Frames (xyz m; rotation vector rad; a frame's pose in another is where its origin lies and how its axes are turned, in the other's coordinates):
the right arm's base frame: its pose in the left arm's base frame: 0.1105 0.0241 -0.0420 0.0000 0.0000 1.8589
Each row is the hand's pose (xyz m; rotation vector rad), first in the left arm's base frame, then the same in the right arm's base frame.
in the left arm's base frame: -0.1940 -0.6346 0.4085 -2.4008 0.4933 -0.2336
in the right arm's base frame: -0.5450 0.4791 0.4505 -1.1598 2.4720 -0.9326
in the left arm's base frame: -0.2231 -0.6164 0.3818 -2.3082 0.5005 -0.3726
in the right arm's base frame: -0.5193 0.5018 0.4238 -1.1251 2.4674 -1.1226
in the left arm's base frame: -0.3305 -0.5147 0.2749 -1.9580 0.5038 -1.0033
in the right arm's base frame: -0.3913 0.5759 0.3169 0.9273 -2.2590 1.7595
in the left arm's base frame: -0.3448 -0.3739 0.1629 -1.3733 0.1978 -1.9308
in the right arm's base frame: -0.2522 0.5496 0.2049 0.6606 -1.2141 1.9132
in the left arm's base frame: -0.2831 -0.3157 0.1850 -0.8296 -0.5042 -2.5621
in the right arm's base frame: -0.2140 0.4739 0.2270 0.7420 -0.2992 1.6316
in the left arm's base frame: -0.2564 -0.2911 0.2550 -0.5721 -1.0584 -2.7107
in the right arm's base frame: -0.1980 0.4413 0.2970 0.8987 0.1320 1.3825
